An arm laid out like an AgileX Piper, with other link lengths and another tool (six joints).
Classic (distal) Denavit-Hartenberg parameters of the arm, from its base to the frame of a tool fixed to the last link. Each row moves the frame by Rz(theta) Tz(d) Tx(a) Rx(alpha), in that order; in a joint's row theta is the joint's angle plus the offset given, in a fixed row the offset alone. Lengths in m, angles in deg.
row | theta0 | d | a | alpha
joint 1 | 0.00 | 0.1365 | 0.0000 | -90.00
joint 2 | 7.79 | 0.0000 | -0.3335 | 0.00
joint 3 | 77.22 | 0.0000 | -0.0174 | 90.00
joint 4 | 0.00 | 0.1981 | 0.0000 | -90.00
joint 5 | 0.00 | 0.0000 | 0.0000 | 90.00
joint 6 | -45.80 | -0.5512 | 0.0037 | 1.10
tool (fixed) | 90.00 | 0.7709 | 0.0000 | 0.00
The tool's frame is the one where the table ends.
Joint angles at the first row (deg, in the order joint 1, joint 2, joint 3, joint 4, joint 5, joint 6):
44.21, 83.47, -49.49, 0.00, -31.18, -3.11
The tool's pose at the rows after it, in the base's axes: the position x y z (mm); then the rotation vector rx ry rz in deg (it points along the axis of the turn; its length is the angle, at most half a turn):
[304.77 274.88 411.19 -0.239 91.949 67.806]
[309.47 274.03 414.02 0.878 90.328 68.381]
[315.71 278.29 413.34 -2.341 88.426 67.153]
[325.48 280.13 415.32 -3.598 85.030 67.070]
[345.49 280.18 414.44 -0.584 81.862 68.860]
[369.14 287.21 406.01 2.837 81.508 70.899]
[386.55 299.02 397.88 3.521 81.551 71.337]
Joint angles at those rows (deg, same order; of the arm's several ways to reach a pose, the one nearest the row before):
44.24, 84.13, -49.49, 1.42, -33.79, -3.08
43.94, 84.98, -49.49, 2.06, -36.20, -2.99
42.51, 86.89, -49.49, -1.70, -39.50, -2.99
40.92, 89.49, -49.49, -3.91, -45.11, -2.88
39.26, 93.58, -50.69, -3.61, -51.22, -0.85
38.28, 98.17, -53.96, -3.19, -53.19, 2.26
38.14, 102.08, -57.51, -3.10, -53.57, 2.91

